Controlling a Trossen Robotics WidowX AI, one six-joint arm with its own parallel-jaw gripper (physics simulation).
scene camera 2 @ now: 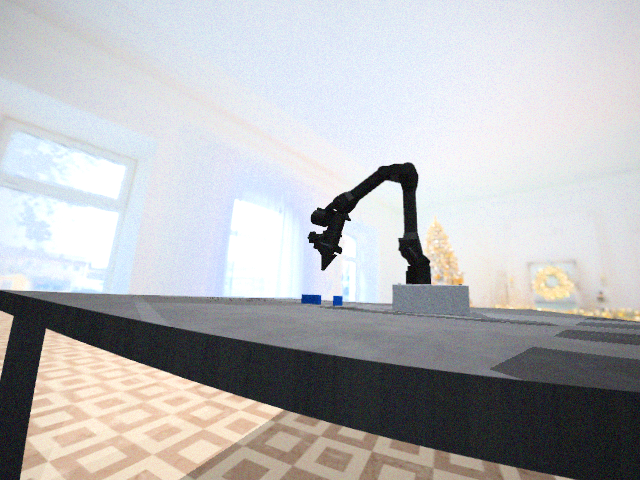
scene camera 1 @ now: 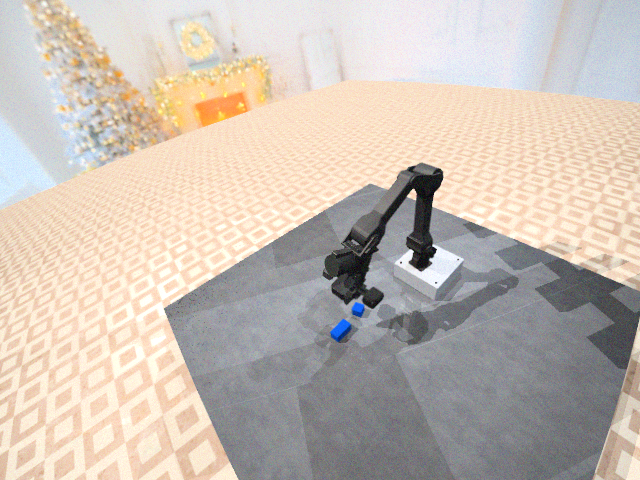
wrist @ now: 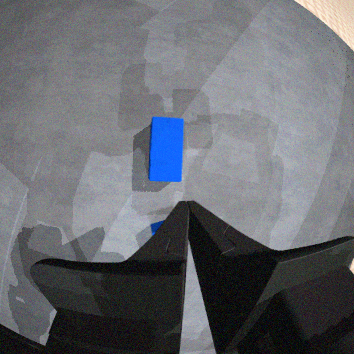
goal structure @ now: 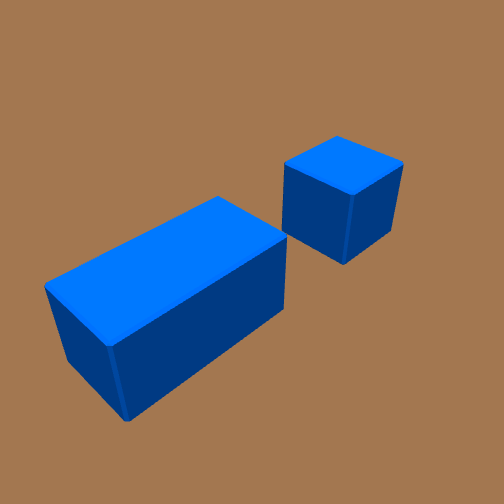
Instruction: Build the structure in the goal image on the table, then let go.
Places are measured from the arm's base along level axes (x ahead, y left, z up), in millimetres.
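Pixels of known places: gripper, fingertip midpoint: [scene camera 2: 322, 270] [scene camera 1: 346, 303] [wrist: 185, 208]; arm's base, origin of the base link: [scene camera 2: 419, 286] [scene camera 1: 420, 263].
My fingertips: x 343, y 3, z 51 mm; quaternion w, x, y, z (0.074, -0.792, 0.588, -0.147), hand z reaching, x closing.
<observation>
Ahead of a thing's pixels: the offset from my fingertips to its middle. Level surfaces: height alone.
A longer blue block {39 mm ahead, 8 mm left, 106 mm down} [scene camera 1: 340, 330] [scene camera 2: 311, 299] [wrist: 166, 149] lies flat on the grey table. A smaller blue block {57 mm back, 20 mm right, 106 mm down} [scene camera 1: 357, 310] [scene camera 2: 337, 300] [wrist: 156, 227] sits apart from it, on the side nearer the arm's base; in the wrist view the left finger hides most of it. There is a gap between the two blocks. My gripper [scene camera 1: 357, 296] [scene camera 2: 324, 268] [wrist: 185, 208] is shut with its tips together and holds nothing. It hangs above the table, clear of both blocks, and points down at a tilt.
The arm's white base box [scene camera 1: 427, 276] [scene camera 2: 430, 299] stands on the table {123 mm down} [scene camera 1: 361, 423] [scene camera 2: 248, 322], on the smaller block's side. Shadows of the arm fall on the table top. The table's edges drop to a patterned floor. A decorated tree and a fireplace show in the background.
</observation>
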